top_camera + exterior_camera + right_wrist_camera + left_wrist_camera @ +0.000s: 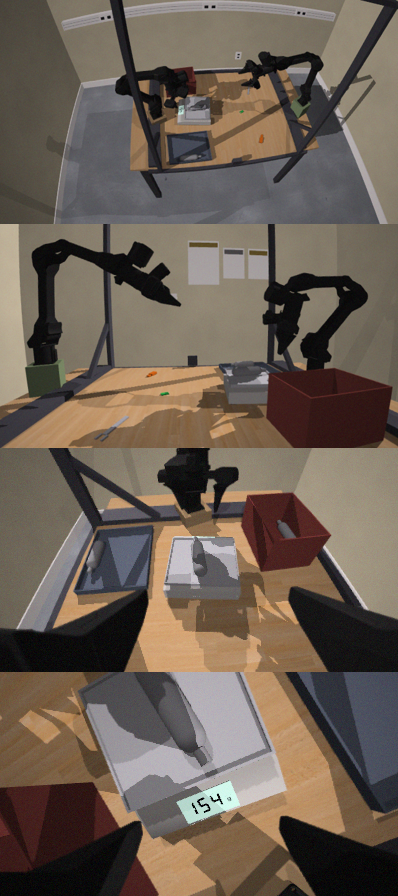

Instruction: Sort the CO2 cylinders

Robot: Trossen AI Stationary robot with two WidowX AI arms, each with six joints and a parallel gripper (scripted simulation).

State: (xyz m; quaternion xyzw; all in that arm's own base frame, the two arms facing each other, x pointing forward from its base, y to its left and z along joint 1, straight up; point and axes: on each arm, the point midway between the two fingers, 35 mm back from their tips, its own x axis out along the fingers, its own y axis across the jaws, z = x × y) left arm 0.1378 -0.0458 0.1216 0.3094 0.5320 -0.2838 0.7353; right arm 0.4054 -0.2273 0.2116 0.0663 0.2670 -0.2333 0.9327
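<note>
My left hand is 240 mm short of the red scrap bin, 130 mm above it and 10 mm to the left of it. The rest, counted from my left hand: orange piece 500 mm to the right, 210 mm behind, 160 mm below; tray 240 mm behind, 160 mm below, 50 mm to the right; green piece 400 mm to the right, 160 mm below.
</note>
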